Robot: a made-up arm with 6 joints.
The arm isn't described. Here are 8 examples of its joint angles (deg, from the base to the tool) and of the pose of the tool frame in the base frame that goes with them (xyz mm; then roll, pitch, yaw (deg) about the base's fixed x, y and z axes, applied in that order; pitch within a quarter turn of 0, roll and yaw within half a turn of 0).
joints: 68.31 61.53 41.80 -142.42 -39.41 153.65
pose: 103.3 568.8 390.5 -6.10 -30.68 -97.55
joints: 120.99 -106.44 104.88 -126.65 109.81 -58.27
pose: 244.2 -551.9 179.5 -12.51 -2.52 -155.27
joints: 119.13 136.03 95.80 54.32 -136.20 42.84
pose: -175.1 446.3 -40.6 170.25 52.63 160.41
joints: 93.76 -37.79 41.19 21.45 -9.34 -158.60
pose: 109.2 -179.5 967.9 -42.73 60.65 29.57
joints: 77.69 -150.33 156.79 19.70 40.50 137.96
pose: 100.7 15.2 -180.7 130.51 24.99 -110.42
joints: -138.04 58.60 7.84 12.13 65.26 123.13
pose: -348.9 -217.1 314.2 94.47 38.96 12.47
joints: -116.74 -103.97 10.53 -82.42 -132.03 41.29
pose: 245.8 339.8 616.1 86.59 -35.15 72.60
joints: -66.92 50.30 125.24 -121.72 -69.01 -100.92
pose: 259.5 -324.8 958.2 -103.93 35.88 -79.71
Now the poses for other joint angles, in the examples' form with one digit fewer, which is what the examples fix.
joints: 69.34 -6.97 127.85 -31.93 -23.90 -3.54
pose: -65 -258 1002 21.8 54.5 -49.8
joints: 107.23 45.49 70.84 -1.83 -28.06 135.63
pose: -62 533 728 109.1 27.5 -104.9
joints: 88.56 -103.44 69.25 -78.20 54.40 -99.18
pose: 3 -594 437 -10.8 -48.8 135.8
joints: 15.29 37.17 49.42 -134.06 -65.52 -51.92
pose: 510 235 686 -100.2 67.2 -21.9
